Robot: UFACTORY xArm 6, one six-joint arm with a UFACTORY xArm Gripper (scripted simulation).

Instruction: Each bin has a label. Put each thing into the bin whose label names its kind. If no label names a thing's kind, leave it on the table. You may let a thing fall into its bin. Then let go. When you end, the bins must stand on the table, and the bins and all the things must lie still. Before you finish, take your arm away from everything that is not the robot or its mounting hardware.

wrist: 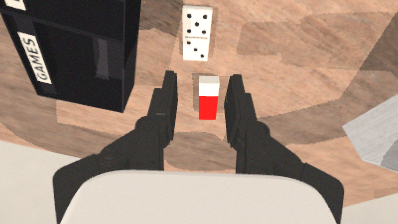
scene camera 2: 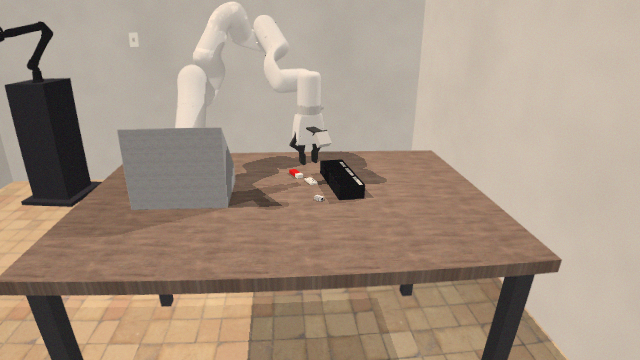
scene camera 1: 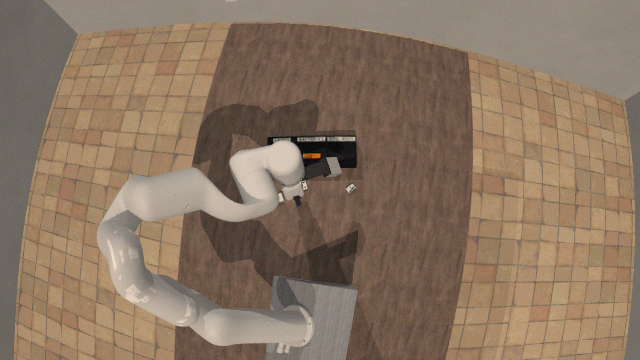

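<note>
I see my gripper (wrist: 202,87), and the same gripper (scene camera 1: 294,185) shows again as my gripper (scene camera 2: 308,163). There is a white domino (wrist: 196,28). I also see a black bin (wrist: 94,71), which is the bin (scene camera 1: 336,145) and the bin (scene camera 2: 347,185) too.
</note>
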